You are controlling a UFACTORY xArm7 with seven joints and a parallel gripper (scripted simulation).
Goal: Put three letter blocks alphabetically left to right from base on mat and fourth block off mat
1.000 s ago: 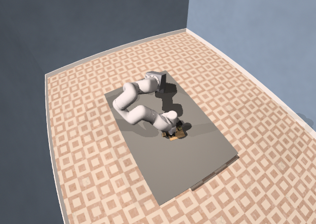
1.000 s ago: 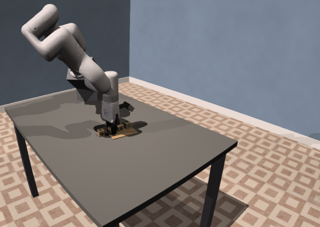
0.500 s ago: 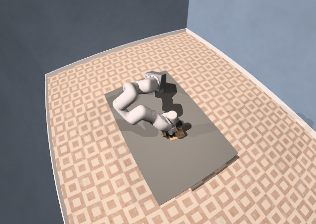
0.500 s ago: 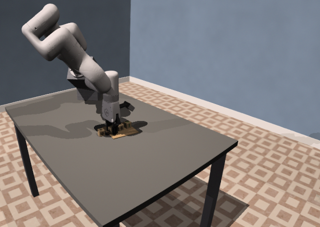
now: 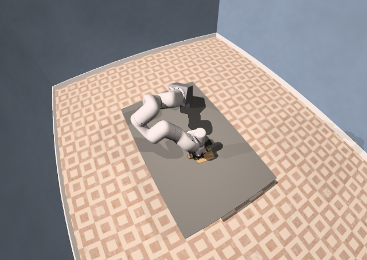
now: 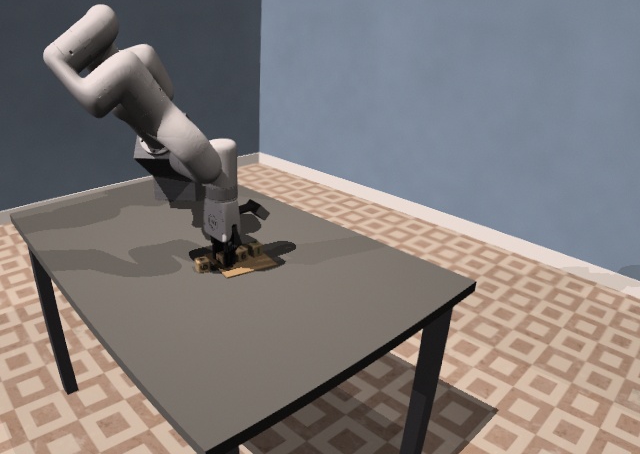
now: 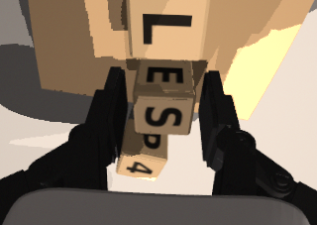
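My gripper is now 2 cm short of the tan mat, 4 cm to the right of it and 3 cm above it.
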